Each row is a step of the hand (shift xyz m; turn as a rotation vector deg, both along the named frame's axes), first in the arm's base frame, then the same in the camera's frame.
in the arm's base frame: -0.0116 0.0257 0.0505 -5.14 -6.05 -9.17
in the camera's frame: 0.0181 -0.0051 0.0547 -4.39 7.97 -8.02
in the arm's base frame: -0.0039 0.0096 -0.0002 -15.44 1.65 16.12
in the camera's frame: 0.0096 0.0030 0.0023 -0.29 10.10 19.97
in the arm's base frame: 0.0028 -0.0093 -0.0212 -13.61 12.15 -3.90
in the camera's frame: -0.0060 0.0040 -0.0222 13.08 13.17 1.91
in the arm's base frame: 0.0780 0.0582 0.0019 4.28 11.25 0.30
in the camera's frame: 0.0544 -0.0797 -0.0129 10.91 -5.06 0.58
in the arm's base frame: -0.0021 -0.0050 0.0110 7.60 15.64 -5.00
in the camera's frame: -0.0065 -0.0007 0.0103 15.94 -7.08 -4.81
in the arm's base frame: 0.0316 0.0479 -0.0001 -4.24 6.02 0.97
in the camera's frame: 0.0462 -0.0339 -0.0027 5.95 3.31 2.97
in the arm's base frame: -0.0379 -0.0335 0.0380 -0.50 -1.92 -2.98
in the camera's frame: -0.0376 0.0282 0.0424 -1.42 1.47 -2.94
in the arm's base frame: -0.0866 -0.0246 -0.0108 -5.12 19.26 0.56
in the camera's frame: -0.0196 0.0878 0.0115 19.12 3.24 4.65
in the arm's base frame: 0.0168 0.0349 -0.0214 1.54 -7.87 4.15
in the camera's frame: 0.0371 -0.0128 -0.0204 -8.46 -2.03 2.41
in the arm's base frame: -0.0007 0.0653 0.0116 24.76 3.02 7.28
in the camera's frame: 0.0627 -0.0077 0.0201 0.99 -25.97 0.12
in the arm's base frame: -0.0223 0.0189 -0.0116 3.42 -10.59 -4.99
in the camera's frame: 0.0212 0.0231 -0.0019 -9.81 -1.04 -7.17
